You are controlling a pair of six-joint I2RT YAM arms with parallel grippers.
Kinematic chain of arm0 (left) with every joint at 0, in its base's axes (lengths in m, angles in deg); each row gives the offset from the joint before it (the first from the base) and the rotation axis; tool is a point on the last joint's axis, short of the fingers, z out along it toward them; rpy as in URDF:
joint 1: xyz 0 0 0.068 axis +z
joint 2: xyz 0.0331 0.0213 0.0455 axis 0.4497 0.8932 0
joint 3: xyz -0.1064 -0.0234 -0.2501 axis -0.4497 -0.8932 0
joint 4: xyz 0.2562 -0.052 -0.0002 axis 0.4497 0.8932 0
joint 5: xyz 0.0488 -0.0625 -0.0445 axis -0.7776 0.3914 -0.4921
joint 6: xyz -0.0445 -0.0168 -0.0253 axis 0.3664 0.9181 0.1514
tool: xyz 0 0 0 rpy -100.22 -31.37 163.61
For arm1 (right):
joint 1: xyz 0 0 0.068 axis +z
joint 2: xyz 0.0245 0.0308 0.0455 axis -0.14 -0.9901 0
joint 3: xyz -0.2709 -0.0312 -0.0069 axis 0.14 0.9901 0
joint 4: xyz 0.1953 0.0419 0.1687 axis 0.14 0.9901 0
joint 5: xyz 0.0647 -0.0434 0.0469 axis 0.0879 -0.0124 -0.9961
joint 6: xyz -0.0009 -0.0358 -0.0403 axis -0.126 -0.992 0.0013
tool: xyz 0 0 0 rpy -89.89 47.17 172.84
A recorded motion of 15 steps. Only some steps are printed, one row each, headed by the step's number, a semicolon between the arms.
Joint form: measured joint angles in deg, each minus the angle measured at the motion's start. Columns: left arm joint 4, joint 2, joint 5, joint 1, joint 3, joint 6; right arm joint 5, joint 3, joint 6, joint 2, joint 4, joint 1.
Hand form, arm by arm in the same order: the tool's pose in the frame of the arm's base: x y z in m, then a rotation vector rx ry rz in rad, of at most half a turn. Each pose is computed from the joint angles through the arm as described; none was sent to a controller.
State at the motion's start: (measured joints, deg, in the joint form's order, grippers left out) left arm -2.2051 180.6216 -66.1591 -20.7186 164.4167 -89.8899; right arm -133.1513 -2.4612 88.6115 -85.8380 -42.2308 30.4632
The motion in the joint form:
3: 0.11 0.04 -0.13 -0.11 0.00 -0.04; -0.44 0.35 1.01 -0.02 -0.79 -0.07
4: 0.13 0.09 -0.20 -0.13 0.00 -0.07; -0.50 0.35 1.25 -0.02 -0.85 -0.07
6: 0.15 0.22 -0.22 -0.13 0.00 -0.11; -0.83 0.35 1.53 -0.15 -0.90 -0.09
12: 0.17 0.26 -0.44 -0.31 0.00 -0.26; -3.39 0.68 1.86 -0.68 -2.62 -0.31
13: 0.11 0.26 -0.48 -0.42 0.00 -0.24; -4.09 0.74 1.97 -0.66 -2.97 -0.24
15: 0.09 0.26 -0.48 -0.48 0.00 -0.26; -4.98 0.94 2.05 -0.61 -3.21 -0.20
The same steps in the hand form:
3: 0.2491 -0.2847 0.1872 1.8133 2.2516 -0.4074; 0.2337 0.1230 0.1502 -0.0896 2.3756 1.4388
4: 0.2490 -0.2848 0.1868 1.8147 2.2520 -0.4054; 0.2337 0.1231 0.1503 -0.0860 2.3762 1.4420
6: 0.2491 -0.2849 0.1860 1.8167 2.2537 -0.4045; 0.2337 0.1231 0.1499 -0.0829 2.3794 1.4501
12: 0.2483 -0.2856 0.1857 1.8232 2.2499 -0.3990; 0.2336 0.1232 0.1492 -0.1111 2.3654 1.5006
13: 0.2479 -0.2861 0.1857 1.8245 2.2479 -0.3985; 0.2332 0.1237 0.1497 -0.1221 2.3609 1.5156
15: 0.2476 -0.2864 0.1858 1.8259 2.2464 -0.3986; 0.2321 0.1238 0.1496 -0.1333 2.3598 1.5333

